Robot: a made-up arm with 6 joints.
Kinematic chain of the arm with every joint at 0, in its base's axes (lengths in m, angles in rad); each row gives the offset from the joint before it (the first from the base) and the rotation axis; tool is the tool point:
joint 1: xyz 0 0 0.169 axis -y
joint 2: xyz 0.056 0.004 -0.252 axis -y
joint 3: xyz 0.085 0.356 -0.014 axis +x
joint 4: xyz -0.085 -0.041 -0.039 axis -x
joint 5: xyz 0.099 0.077 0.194 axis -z
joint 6: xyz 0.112 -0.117 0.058 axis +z
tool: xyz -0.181 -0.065 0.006
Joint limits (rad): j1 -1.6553..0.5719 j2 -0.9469..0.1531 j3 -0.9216..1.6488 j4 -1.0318..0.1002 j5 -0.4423..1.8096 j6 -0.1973..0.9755
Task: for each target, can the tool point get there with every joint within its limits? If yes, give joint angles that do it. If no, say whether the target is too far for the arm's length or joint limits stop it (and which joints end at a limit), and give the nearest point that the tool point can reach.
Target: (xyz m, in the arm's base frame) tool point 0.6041 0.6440 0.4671
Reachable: no: joint limits stop it (at a limit: joint 1, joint 3, joint 4, joint 5, joint 6) | nearest point 0.4452 0.4357 0.2859 | short by 0.318 m
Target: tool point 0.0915 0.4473 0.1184
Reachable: yes | joints -0.2149 -0.7328 -0.5056 -0.1581 1.2110 0.1469
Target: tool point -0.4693 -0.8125 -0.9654
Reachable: no: too far | nearest point -0.2171 0.0220 -0.3558 | short by 1.064 m
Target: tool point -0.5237 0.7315 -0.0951
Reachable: no: joint limits stop it (at a limit: joint 2, joint 3, joint 4, joint 6) | nearest point -0.5276 0.4960 -0.0971 | short by 0.236 m
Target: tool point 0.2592 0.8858 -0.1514
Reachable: no: joint limits stop it (at a limit: joint 1, joint 2, joint 3, joint 4, joint 5) | nearest point 0.1750 0.6224 -0.0612 | short by 0.291 m
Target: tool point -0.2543 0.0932 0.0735
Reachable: yes | joints -0.9641 -0.4242 1.0054 -0.9148 1.3926 0.0907
